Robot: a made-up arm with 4 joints.
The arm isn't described. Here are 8 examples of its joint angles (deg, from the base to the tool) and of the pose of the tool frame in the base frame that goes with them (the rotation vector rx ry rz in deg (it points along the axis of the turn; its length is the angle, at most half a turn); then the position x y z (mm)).
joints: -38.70 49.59 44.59 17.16
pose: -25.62 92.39 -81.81 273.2 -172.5 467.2
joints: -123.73 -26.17 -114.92 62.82
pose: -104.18 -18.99 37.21 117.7 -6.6 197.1
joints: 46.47 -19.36 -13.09 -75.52
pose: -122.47 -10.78 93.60 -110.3 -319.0 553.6
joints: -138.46 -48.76 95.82 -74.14
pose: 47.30 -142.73 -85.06 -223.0 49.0 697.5
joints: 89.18 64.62 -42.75 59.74
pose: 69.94 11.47 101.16 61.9 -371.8 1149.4
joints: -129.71 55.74 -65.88 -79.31
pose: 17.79 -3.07 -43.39 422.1 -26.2 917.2
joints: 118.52 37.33 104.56 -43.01
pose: 25.94 133.87 -15.54 266.1 -24.4 440.2
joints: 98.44 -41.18 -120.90 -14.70
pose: -142.91 84.99 56.12 -173.7 -466.2 657.9
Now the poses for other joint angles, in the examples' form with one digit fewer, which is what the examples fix.
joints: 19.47 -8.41 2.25 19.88
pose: 87.4 74.1 -33.0 478 -158 781
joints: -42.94 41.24 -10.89 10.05
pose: 9.1 67.9 -40.4 469 64 640
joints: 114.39 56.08 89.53 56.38
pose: -18.4 110.8 93.1 -128 -12 874
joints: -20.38 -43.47 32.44 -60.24
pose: 104.9 -29.9 -133.6 -171 -293 796
